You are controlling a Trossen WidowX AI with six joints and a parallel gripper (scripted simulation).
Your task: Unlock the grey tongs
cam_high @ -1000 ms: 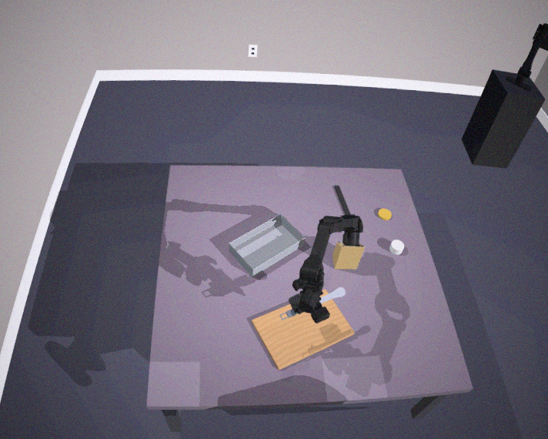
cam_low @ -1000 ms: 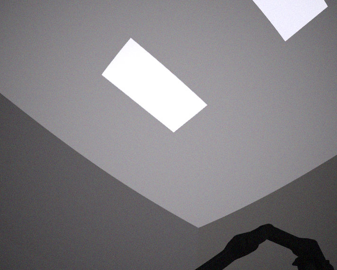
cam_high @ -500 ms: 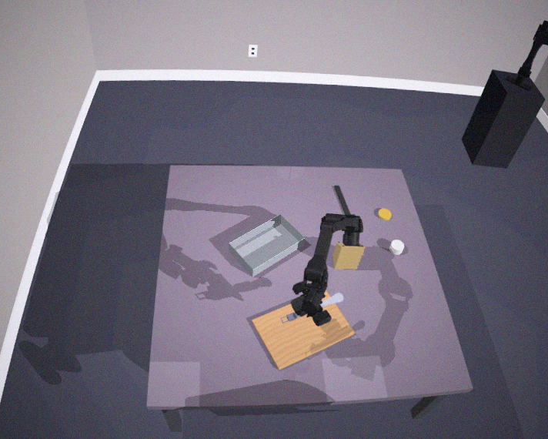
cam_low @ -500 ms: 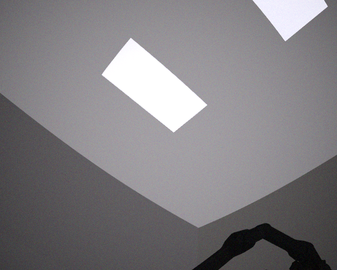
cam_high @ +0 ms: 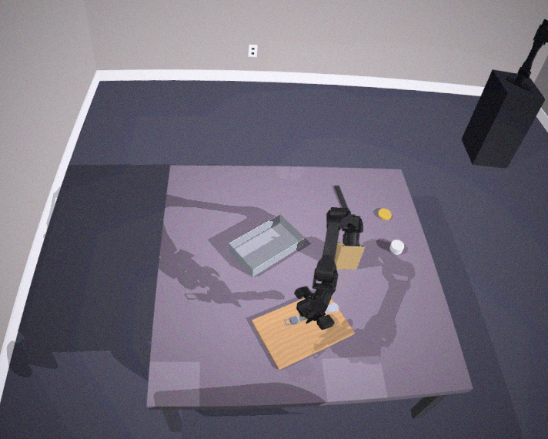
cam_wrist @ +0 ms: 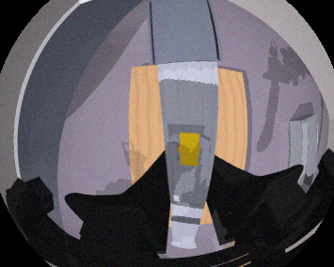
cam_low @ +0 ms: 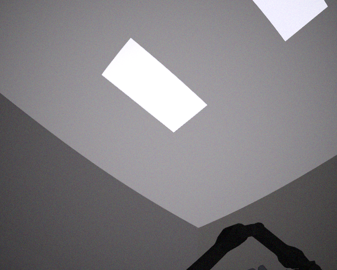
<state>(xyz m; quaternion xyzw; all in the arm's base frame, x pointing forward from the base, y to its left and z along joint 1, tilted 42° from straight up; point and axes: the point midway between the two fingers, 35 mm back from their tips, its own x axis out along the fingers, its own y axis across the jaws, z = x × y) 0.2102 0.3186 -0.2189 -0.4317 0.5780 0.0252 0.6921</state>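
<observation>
Now: the yellow lock piece 10 mm ahead of my gripper tip, 10 mm to the left of it and 40 mm above it. From my gripper tip the other things lie so: white cylinder 490 mm behind, 490 mm to the right, 130 mm below; grey roasting tin 140 mm ahead, 450 mm to the right, 120 mm below; wooden board 10 mm behind, 50 mm to the right, 140 mm below.
</observation>
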